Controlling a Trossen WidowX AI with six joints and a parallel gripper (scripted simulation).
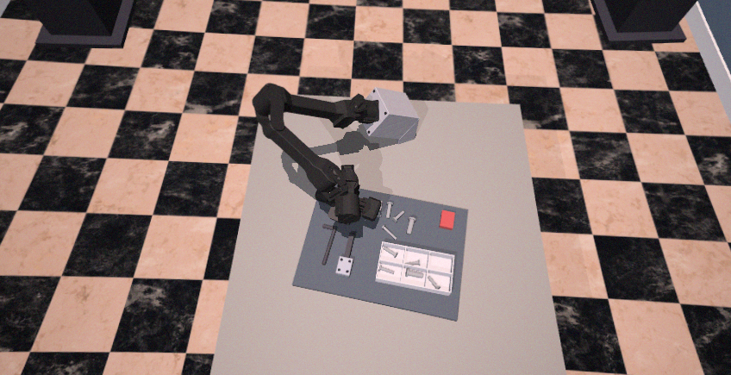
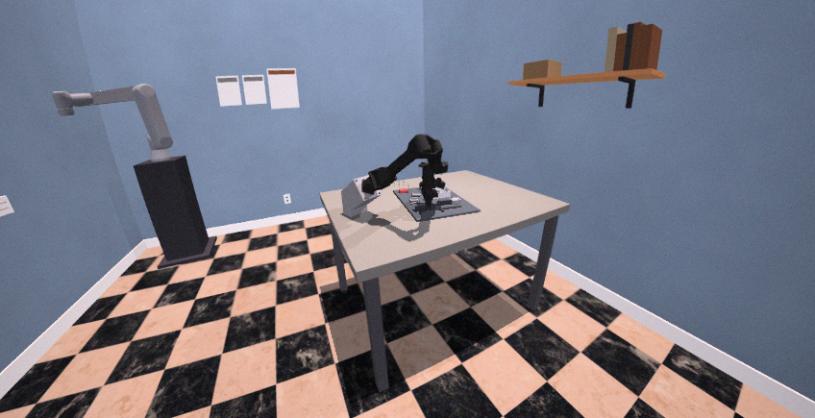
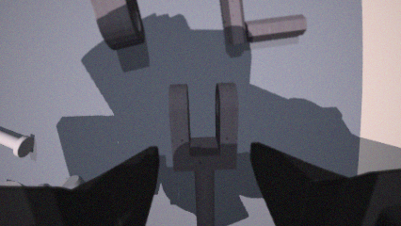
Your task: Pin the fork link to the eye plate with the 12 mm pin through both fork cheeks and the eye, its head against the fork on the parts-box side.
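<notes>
Right now the dark fork link is 4 cm below my hand. From my hand the other things lie so: dark l-shaped bar (7 cm ahead, 6 cm to the right, 5 cm below); then pin (12 cm to the left, 6 cm ahead, 5 cm below); then eye plate (9 cm ahead, 4 cm below, 1 cm to the left).
</notes>
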